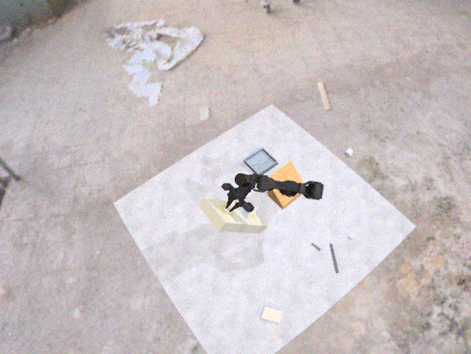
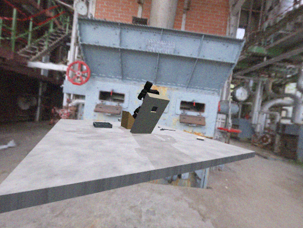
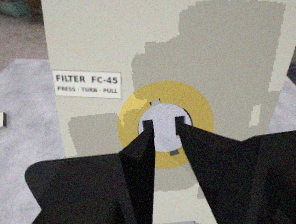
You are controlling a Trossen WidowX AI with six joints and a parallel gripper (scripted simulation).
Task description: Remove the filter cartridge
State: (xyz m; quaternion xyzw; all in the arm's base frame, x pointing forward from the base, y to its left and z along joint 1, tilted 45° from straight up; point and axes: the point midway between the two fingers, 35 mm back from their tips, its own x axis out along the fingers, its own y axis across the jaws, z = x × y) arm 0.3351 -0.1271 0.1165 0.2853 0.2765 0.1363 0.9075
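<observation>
Now: gripper tip 20 mm short of the round filter cartridge and 10 mm above it. From my gripper tip the other things lie so: tan tile (490 mm to the left, 250 mm below, 130 mm ahead); beige service panel (90 mm below, 30 mm behind); blue-grey tray (420 mm behind, 270 mm to the right, 250 mm below).
</observation>
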